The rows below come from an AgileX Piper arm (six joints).
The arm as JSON. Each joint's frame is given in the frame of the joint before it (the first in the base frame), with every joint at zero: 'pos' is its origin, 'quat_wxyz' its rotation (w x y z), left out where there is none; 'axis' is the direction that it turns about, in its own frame. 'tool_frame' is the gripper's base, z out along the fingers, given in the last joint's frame.
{
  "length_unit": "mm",
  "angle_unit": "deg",
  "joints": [
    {
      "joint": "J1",
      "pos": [
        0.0,
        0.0,
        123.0
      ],
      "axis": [
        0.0,
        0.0,
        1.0
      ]
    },
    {
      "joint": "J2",
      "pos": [
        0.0,
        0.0,
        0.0
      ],
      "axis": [
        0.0,
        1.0,
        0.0
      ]
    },
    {
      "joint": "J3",
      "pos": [
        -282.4,
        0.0,
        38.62
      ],
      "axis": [
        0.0,
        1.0,
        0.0
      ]
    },
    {
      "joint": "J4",
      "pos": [
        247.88,
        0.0,
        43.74
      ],
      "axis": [
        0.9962,
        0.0,
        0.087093
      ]
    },
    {
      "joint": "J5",
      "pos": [
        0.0,
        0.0,
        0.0
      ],
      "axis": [
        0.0,
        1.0,
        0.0
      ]
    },
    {
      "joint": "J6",
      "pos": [
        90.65,
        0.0,
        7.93
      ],
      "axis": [
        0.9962,
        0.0,
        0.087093
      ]
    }
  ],
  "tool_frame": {
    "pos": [
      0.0,
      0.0,
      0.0
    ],
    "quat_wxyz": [
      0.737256,
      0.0,
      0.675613,
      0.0
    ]
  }
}
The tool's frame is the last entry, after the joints.
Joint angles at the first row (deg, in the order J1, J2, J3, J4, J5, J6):
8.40, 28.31, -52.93, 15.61, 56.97, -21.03
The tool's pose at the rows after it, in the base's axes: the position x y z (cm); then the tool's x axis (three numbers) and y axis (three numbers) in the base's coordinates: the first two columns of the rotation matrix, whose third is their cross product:
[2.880, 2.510, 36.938, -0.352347, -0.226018, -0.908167, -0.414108, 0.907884, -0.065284]
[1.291, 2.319, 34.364, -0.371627, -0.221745, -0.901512, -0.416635, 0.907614, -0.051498]
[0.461, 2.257, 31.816, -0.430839, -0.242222, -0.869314, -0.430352, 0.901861, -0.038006]
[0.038, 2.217, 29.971, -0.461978, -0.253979, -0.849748, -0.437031, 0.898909, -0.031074]
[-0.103, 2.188, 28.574, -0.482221, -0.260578, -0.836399, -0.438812, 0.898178, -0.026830]
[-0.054, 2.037, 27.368, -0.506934, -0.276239, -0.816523, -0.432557, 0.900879, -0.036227]
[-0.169, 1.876, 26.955, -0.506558, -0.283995, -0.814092, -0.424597, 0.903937, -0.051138]
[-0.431, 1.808, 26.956, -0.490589, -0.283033, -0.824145, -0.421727, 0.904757, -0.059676]
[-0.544, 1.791, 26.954, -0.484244, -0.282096, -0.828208, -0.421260, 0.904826, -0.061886]
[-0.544, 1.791, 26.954, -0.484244, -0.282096, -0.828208, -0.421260, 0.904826, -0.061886]
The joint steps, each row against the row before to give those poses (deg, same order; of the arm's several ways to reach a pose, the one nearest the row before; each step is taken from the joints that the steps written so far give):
0.00, -7.81, 6.16, 0.00, 0.41, 2.29
0.00, -6.08, 5.21, 0.00, 1.92, 0.86
0.00, -3.80, 4.37, -0.11, 3.62, 0.21
0.00, -2.75, 3.41, -0.06, 1.65, -0.01
0.00, -1.87, 2.72, -0.14, 0.61, 0.00
0.00, -1.08, 2.24, -1.19, 0.60, 0.00
0.00, -0.98, 0.75, -1.03, 0.16, 0.06
0.00, -1.09, 0.00, -0.20, -0.06, -0.01
0.00, -0.44, 0.00, 0.00, 0.00, 0.01
0.00, 0.00, 0.00, 0.00, 0.00, 0.00

